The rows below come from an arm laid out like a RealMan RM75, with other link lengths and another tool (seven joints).
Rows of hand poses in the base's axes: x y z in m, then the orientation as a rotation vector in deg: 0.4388 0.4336 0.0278 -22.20 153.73 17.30; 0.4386 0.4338 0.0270 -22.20 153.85 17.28; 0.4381 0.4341 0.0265 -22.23 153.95 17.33; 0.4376 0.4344 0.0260 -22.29 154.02 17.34; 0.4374 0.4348 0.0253 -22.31 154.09 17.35; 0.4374 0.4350 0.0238 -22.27 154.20 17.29; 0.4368 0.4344 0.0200 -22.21 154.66 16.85; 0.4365 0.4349 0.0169 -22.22 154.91 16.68; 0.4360 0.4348 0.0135 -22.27 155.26 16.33; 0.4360 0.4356 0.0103 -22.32 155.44 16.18; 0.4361 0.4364 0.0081 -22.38 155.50 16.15
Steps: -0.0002 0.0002 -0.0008 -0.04 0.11 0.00; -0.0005 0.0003 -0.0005 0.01 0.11 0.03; -0.0005 0.0003 -0.0005 -0.02 0.07 0.04; -0.0002 0.0004 -0.0007 -0.01 0.07 0.02; 0.0000 0.0002 -0.0015 -0.06 0.09 -0.04; -0.0006 -0.0006 -0.0038 -0.38 0.36 -0.11; -0.0003 0.0005 -0.0031 -0.17 0.21 -0.02; -0.0005 -0.0001 -0.0034 -0.31 0.28 -0.02; 0.0000 0.0008 -0.0032 -0.14 0.15 0.01; 0.0001 0.0008 -0.0022 -0.04 0.06 0.04
